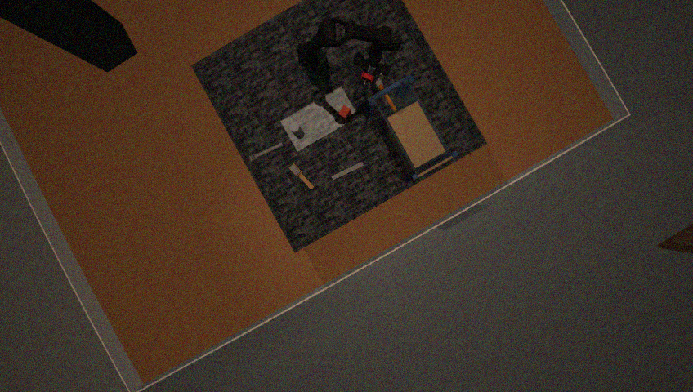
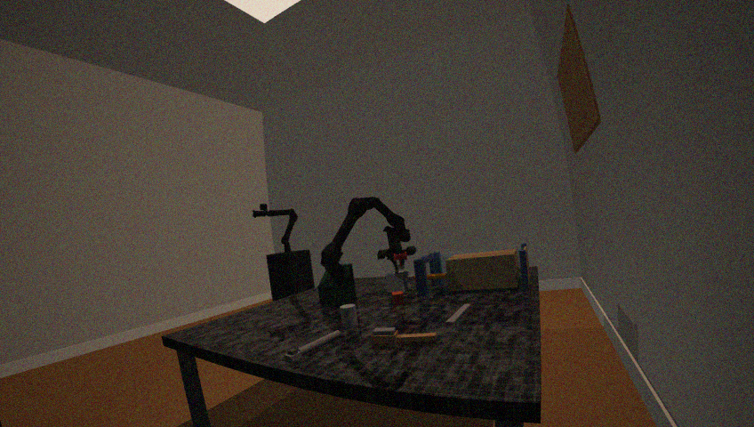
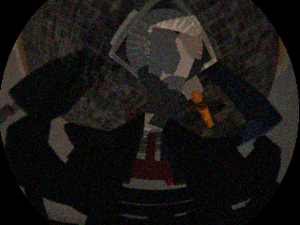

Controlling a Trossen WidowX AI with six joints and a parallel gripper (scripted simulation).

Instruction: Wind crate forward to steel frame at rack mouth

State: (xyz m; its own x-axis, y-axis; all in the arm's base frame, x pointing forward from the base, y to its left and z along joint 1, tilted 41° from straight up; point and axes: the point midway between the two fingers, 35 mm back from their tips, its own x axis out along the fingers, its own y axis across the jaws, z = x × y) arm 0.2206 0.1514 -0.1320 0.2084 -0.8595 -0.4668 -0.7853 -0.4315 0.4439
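The red grip is 5 cm above my gripper tip, 2 cm to the right of it and 2 cm ahead of it. The rest, counted from my gripper tip: blue steel frame: 11 cm ahead, 6 cm to the left, 1 cm below; then winch handle: 2 cm above, 1 cm to the left, 1 cm behind; then winch: 8 cm below, 6 cm behind, 5 cm to the left.
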